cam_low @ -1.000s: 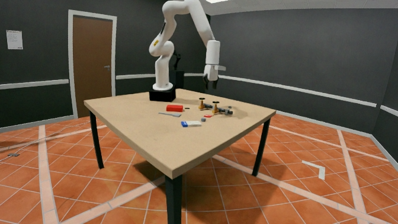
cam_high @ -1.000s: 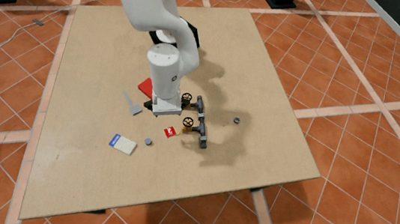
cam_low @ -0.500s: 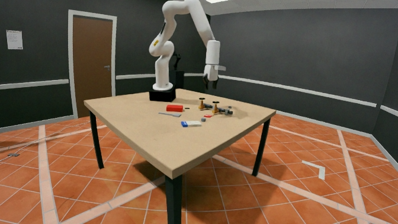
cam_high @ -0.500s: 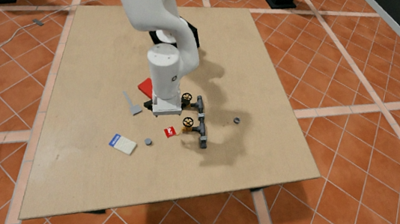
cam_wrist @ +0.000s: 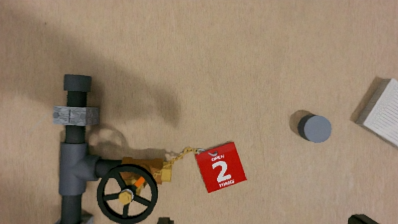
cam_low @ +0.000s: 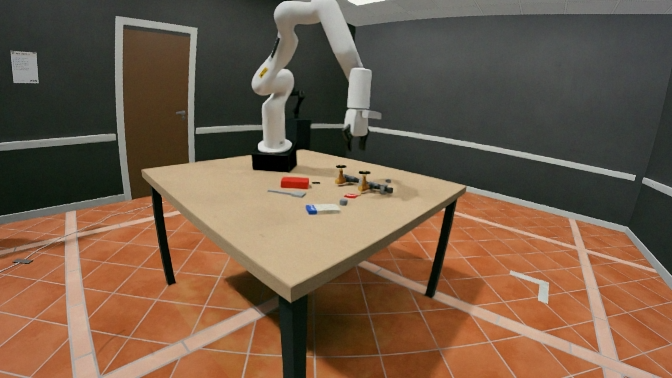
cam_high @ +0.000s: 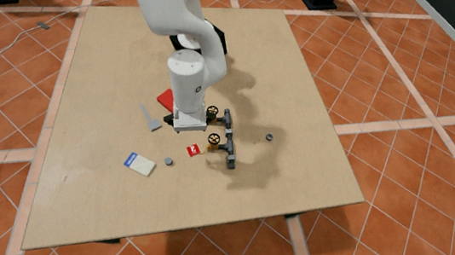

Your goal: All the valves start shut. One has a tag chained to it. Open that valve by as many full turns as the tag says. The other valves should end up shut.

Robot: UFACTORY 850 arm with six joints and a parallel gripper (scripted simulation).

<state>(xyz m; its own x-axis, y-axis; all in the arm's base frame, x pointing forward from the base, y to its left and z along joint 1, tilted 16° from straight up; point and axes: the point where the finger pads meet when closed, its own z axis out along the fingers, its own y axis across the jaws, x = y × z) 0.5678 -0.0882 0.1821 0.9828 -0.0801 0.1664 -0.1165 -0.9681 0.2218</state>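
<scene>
Right now the red tag is 200 mm below my hand and 10 mm ahead of it. Also, from my hand: blue card (220 mm to the right, 190 mm below, 20 mm ahead); red block (260 mm behind, 190 mm below, 50 mm to the right); grey scraper (200 mm below, 190 mm behind, 160 mm to the right).
</scene>
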